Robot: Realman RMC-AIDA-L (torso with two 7-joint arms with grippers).
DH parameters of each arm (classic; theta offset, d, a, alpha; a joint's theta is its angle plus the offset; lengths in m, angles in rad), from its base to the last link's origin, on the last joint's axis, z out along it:
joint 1: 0 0.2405 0 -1.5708
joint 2: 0 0 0 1.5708
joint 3: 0 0.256 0 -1.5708
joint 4: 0 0 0 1.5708
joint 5: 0 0.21 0 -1.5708
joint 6: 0 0 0 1.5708
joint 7: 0 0.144 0 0
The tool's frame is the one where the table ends.
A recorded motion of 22 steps. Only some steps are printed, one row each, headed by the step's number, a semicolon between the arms.
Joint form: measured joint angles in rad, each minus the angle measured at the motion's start. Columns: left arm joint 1, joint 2, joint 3, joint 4, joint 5, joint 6, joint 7; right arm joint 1, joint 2, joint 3, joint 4, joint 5, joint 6, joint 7.
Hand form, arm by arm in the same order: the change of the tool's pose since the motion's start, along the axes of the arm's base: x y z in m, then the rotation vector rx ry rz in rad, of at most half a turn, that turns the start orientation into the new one. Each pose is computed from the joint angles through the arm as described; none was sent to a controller.
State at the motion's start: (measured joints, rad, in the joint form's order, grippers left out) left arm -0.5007 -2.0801 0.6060 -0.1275 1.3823 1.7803 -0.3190; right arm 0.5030 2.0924 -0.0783 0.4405 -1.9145 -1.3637 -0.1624
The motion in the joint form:
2: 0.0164 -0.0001 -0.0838 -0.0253 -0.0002 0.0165 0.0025; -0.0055 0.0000 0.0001 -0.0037 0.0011 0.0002 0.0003
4: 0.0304 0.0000 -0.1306 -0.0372 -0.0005 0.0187 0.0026; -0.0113 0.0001 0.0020 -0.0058 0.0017 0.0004 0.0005
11: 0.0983 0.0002 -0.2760 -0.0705 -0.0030 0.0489 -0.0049; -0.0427 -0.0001 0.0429 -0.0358 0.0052 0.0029 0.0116
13: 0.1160 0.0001 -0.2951 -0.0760 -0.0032 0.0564 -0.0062; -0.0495 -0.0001 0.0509 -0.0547 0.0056 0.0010 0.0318
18: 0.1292 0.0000 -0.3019 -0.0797 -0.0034 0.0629 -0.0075; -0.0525 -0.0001 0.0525 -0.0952 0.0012 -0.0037 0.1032
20: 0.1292 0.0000 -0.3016 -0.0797 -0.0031 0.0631 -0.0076; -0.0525 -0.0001 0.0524 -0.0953 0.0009 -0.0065 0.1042
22: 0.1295 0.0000 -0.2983 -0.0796 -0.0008 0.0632 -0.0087; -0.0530 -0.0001 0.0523 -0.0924 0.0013 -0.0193 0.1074
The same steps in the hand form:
2: -0.0038 -0.0006 0.0067 0.0559 -0.0585 0.0565; 0.0022 -0.0006 0.0004 0.0023 -0.0028 -0.0064
4: -0.0080 -0.0015 0.0103 0.0865 -0.0861 0.0967; 0.0041 -0.0013 0.0008 0.0048 -0.0036 -0.0137
11: -0.0260 -0.0131 0.0245 0.1953 -0.1844 0.2255; 0.0180 0.0018 0.0084 0.0452 -0.0064 -0.0728
13: -0.0302 -0.0176 0.0266 0.2118 -0.1987 0.2484; 0.0232 0.0034 0.0116 0.0503 -0.0039 -0.0902
18: -0.0329 -0.0215 0.0274 0.2188 -0.2069 0.2613; 0.0310 0.0064 0.0165 0.0314 0.0153 -0.1149
20: -0.0329 -0.0216 0.0274 0.2183 -0.2069 0.2608; 0.0307 0.0063 0.0168 0.0319 0.0177 -0.1133
22: -0.0326 -0.0220 0.0268 0.2132 -0.2059 0.2583; 0.0290 0.0057 0.0178 0.0345 0.0312 -0.1079

